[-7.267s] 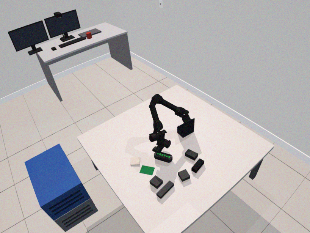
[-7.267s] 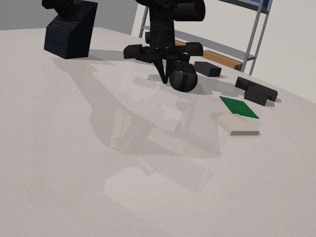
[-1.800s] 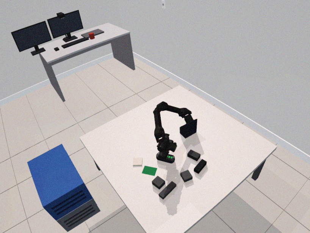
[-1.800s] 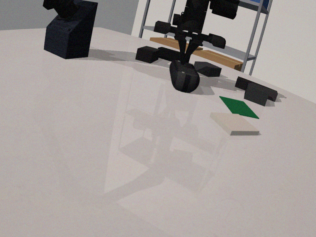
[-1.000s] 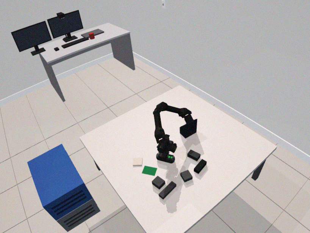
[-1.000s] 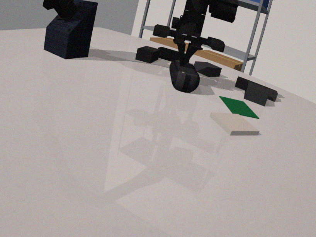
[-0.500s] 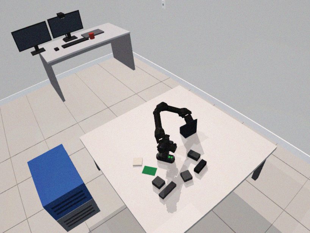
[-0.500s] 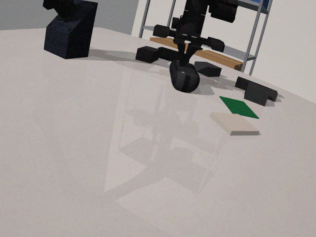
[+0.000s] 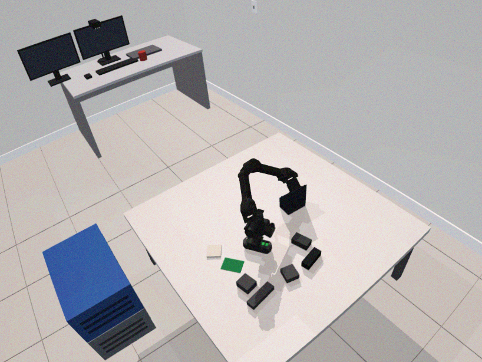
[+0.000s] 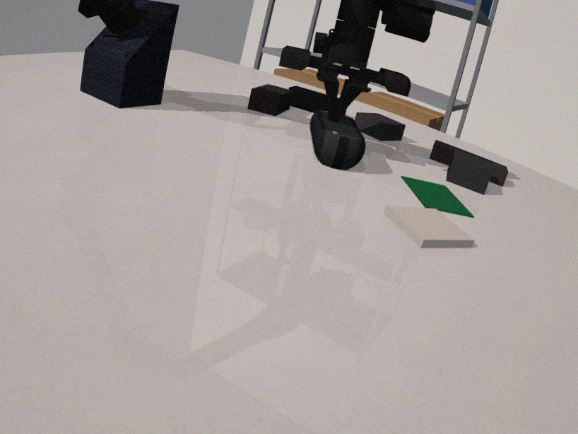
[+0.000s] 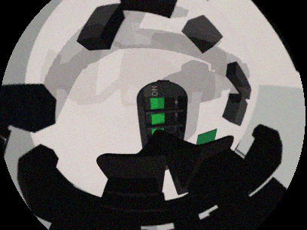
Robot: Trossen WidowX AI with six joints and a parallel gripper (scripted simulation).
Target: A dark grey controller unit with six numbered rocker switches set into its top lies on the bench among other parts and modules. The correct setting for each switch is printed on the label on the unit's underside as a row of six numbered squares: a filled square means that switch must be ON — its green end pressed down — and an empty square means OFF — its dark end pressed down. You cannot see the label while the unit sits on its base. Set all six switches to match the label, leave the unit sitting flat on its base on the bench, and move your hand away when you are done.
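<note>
Right now my gripper tip is 180 mm short of the green board and 40 mm above it. From my gripper tip the other things lie so: beige tile: 200 mm ahead, 140 mm to the right, 30 mm below.
</note>
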